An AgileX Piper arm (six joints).
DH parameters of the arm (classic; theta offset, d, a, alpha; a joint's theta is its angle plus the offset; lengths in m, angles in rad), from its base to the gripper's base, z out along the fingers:
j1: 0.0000 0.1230 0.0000 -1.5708
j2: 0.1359 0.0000 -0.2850 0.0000
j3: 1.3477 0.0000 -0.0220 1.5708
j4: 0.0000 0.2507 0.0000 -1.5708
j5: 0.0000 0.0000 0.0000 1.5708
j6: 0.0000 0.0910 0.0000 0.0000
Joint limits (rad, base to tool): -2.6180..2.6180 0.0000..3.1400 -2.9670..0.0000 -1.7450..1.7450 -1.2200..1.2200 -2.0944..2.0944
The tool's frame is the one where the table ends.
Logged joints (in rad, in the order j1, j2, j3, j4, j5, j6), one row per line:
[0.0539, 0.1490, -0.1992, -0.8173, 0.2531, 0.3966]
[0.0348, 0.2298, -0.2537, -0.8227, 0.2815, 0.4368]
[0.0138, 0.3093, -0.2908, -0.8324, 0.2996, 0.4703]
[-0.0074, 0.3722, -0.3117, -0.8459, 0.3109, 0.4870]
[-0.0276, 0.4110, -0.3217, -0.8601, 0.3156, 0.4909]
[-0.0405, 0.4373, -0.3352, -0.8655, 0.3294, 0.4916]
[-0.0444, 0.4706, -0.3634, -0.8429, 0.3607, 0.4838]
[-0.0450, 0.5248, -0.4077, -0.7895, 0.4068, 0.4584]
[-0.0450, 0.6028, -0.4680, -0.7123, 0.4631, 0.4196]
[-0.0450, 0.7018, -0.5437, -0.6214, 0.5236, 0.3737]
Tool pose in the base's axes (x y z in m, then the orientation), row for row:
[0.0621, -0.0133, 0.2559, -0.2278, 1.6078, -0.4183]
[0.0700, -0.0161, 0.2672, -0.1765, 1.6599, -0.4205]
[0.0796, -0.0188, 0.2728, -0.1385, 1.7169, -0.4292]
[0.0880, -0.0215, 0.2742, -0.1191, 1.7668, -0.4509]
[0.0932, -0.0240, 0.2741, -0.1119, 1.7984, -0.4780]
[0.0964, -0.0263, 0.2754, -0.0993, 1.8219, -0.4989]
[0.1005, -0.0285, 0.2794, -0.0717, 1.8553, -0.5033]
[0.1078, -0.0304, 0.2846, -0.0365, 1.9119, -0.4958]
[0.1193, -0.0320, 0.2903, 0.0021, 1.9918, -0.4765]
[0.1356, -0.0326, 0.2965, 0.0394, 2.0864, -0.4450]
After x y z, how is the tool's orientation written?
As a rotation vector, in radians.
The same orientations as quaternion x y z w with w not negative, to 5 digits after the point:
[-0.10102, 0.71297, -0.18549, 0.66863]
[-0.07775, 0.73121, -0.18524, 0.65190]
[-0.06051, 0.75009, -0.18751, 0.63130]
[-0.05160, 0.76552, -0.19537, 0.61085]
[-0.04819, 0.77453, -0.20586, 0.59615]
[-0.04257, 0.78109, -0.21389, 0.58510]
[-0.03057, 0.79109, -0.21460, 0.57201]
[-0.01542, 0.80792, -0.20951, 0.55058]
[0.00088, 0.83075, -0.19874, 0.51995]
[0.01617, 0.85627, -0.18263, 0.48289]

